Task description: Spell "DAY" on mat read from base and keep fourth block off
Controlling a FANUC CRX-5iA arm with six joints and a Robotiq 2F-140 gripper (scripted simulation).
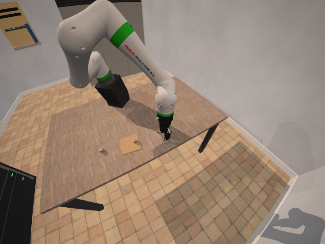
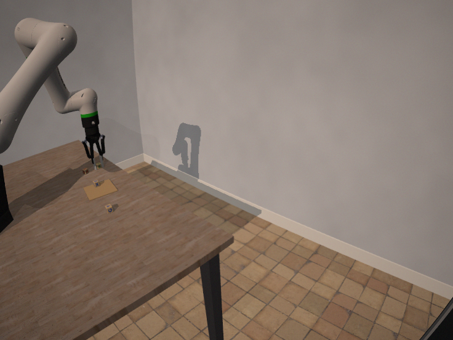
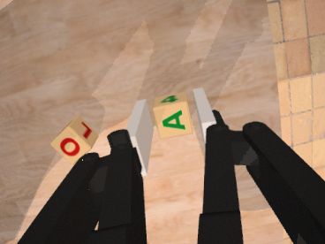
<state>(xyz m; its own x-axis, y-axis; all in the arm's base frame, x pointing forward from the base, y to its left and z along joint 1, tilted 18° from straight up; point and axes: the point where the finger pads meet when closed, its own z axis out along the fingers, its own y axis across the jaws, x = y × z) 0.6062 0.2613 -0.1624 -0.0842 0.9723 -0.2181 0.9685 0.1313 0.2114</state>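
Right now the tan mat is 250 mm to the right of my hand, 70 mm behind it and 30 mm below it. Also, from my hand: Y block 460 mm to the right, 90 mm behind, 20 mm below; then O block 80 mm behind, 20 mm below, 10 mm to the right.
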